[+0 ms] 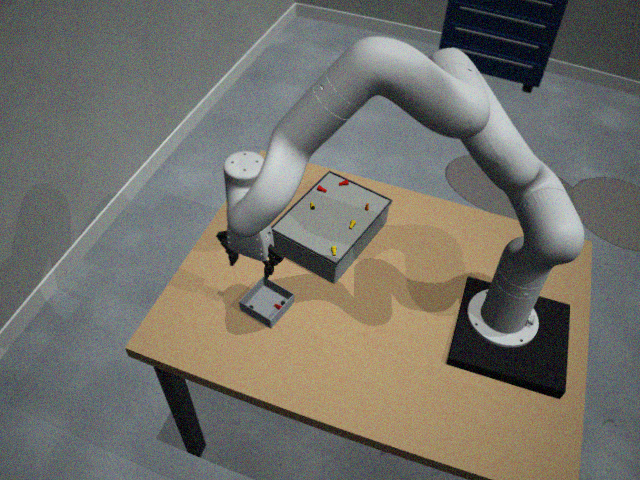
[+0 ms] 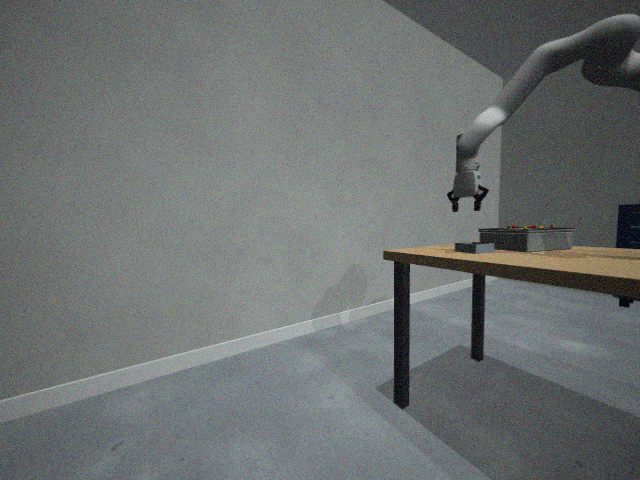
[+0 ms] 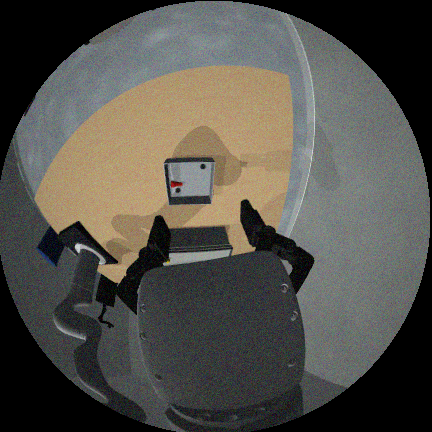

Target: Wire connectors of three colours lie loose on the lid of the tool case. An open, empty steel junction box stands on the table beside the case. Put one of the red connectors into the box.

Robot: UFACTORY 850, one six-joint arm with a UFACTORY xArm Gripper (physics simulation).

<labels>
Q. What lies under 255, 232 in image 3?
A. The gripper.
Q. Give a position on a tool case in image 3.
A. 190, 244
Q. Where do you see a tool case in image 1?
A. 305, 236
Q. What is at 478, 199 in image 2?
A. The gripper.
</labels>
